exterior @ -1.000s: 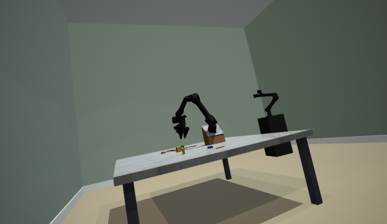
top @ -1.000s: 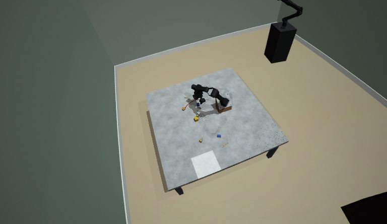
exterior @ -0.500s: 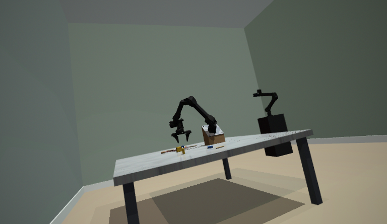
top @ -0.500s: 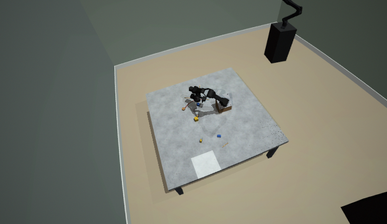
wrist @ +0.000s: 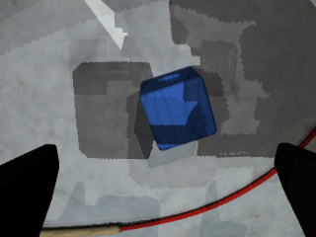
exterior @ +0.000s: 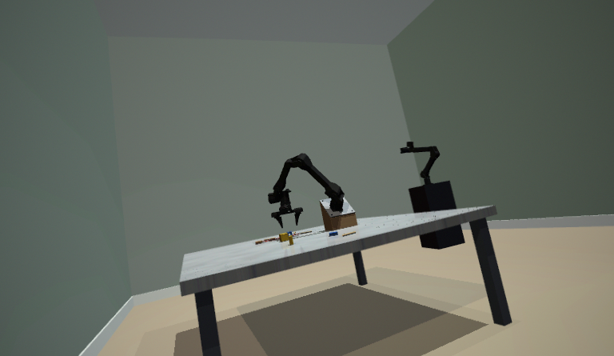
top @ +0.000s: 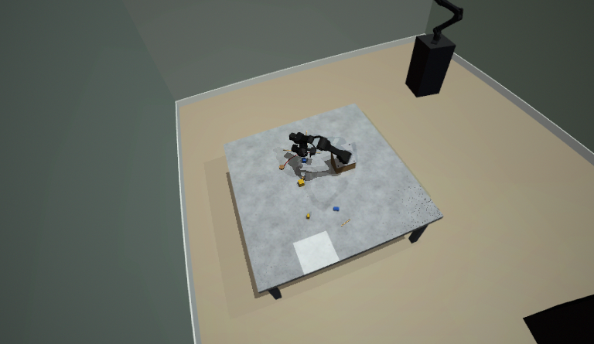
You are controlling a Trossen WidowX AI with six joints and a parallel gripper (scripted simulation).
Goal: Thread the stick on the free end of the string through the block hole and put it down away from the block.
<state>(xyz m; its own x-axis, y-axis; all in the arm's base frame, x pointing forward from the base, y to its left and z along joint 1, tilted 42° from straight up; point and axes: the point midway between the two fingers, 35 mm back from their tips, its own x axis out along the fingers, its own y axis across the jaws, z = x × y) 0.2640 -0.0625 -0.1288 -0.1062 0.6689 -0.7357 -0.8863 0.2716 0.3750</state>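
Right now my gripper tip is 40 mm above the blue cube and 10 mm short of it. Round my gripper tip: thin wooden stick (90 mm behind, 70 mm to the right, 60 mm below); round wooden button (190 mm ahead, 50 mm below, 20 mm to the left).
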